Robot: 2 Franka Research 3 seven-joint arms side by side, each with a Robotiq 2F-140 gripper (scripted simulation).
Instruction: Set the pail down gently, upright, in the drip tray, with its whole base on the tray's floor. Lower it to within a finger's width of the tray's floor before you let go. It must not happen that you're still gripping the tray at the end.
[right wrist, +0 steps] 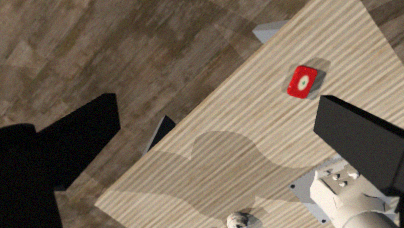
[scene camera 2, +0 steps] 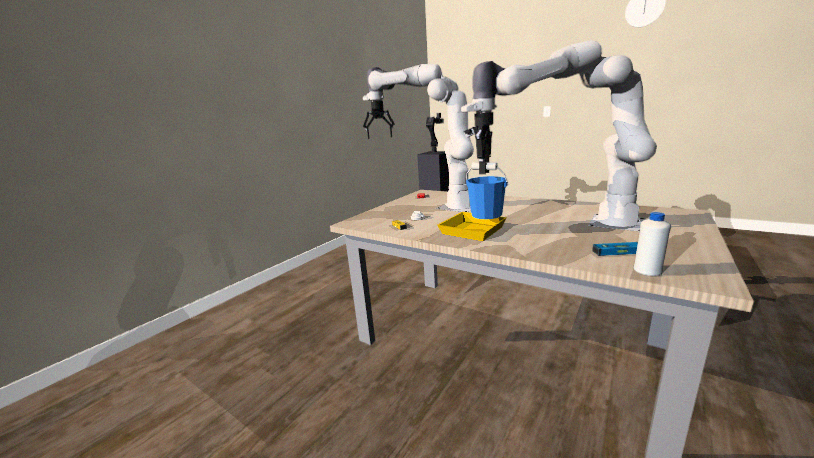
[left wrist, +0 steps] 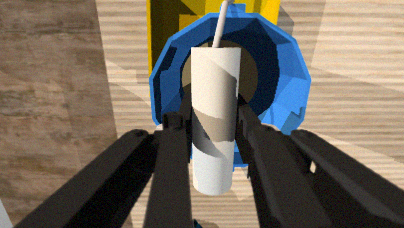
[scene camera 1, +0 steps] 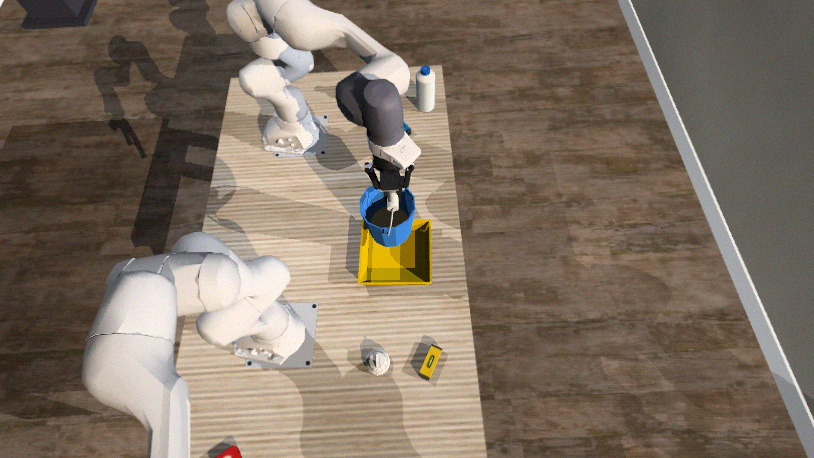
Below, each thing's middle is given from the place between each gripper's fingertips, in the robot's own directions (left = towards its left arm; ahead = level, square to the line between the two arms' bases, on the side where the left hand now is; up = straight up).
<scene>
I see my left gripper [scene camera 2: 484, 173] 9 cm above the blue pail [scene camera 1: 373, 209] and 1 cm past it. Also, from my left hand: white bottle [scene camera 2: 654, 232] (61 cm to the left, 21 cm below, 13 cm ahead); then yellow drip tray [scene camera 1: 410, 263] (29 cm below, 6 cm to the right, 1 cm behind).
I see the blue pail 350 mm ahead of my right hand, 870 mm to the left of it and 200 mm below it. Also, from my right hand: yellow drip tray (360 mm ahead, 800 mm to the left, 400 mm below).
</scene>
